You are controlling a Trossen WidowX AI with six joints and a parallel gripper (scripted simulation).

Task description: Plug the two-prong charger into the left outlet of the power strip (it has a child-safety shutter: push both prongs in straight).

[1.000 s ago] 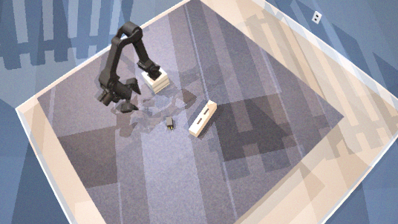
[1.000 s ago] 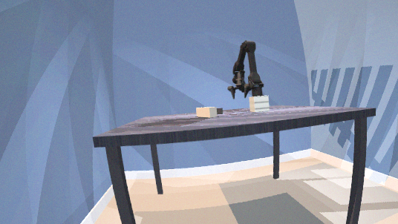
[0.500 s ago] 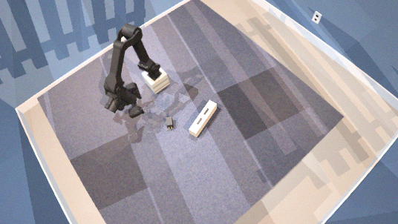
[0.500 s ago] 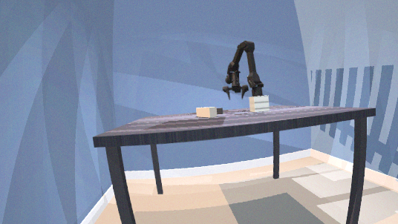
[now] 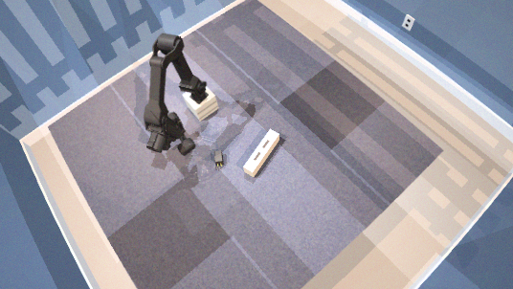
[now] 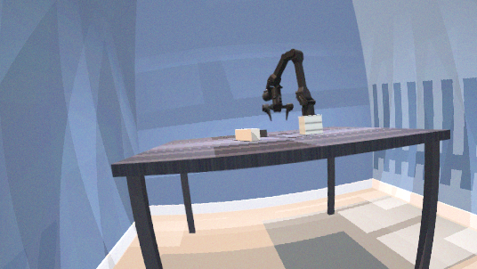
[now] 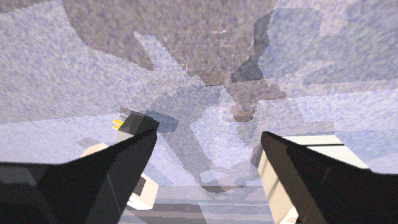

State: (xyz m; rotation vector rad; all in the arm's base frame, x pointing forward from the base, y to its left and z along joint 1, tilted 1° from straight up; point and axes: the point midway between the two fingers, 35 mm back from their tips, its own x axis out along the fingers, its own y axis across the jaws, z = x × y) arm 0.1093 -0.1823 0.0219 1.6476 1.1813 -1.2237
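Now: gripper tip 140 mm short of the dark two-prong charger, 60 mm above it and 20 mm to the right of it.
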